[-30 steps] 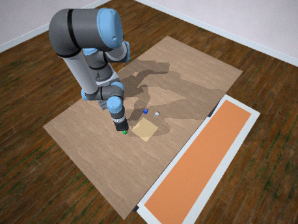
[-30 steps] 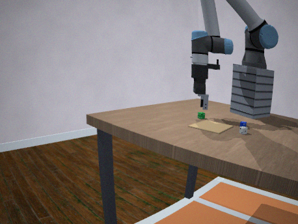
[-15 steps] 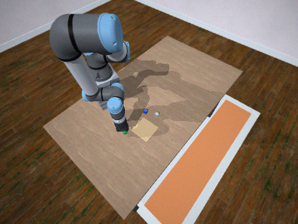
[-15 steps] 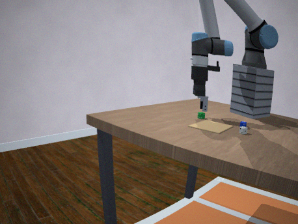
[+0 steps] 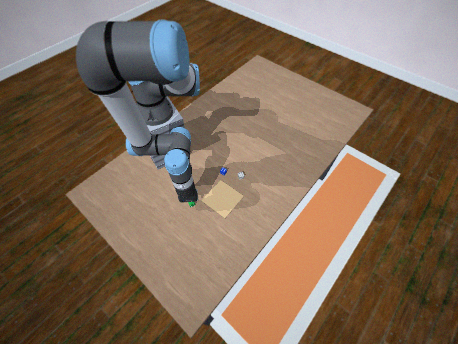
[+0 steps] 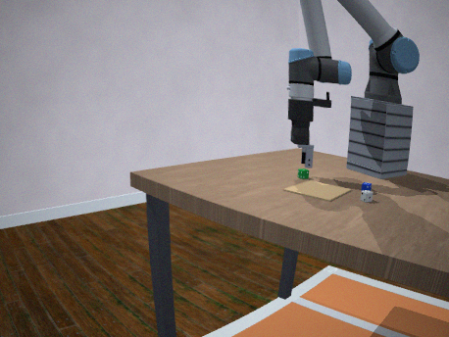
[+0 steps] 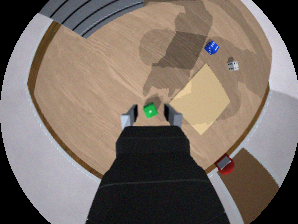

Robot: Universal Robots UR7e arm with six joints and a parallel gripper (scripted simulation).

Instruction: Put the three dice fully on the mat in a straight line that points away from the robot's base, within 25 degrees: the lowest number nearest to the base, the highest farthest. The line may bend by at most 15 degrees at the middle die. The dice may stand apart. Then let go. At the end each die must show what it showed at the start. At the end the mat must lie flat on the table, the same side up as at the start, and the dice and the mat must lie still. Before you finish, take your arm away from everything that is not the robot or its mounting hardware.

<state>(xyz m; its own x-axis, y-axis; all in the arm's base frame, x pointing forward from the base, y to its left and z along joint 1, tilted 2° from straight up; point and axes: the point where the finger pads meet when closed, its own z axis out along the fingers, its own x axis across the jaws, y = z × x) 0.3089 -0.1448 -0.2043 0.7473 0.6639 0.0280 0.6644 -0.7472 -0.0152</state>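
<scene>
My hand is 4 cm above the green die and 1 cm to the left of it. The rest, counted from my hand: tan mat: 10 cm to the left, 10 cm ahead, 5 cm below; then blue die: 21 cm to the left, 4 cm below, 1 cm ahead; then white die: 25 cm to the left, 10 cm ahead, 4 cm below.
</scene>
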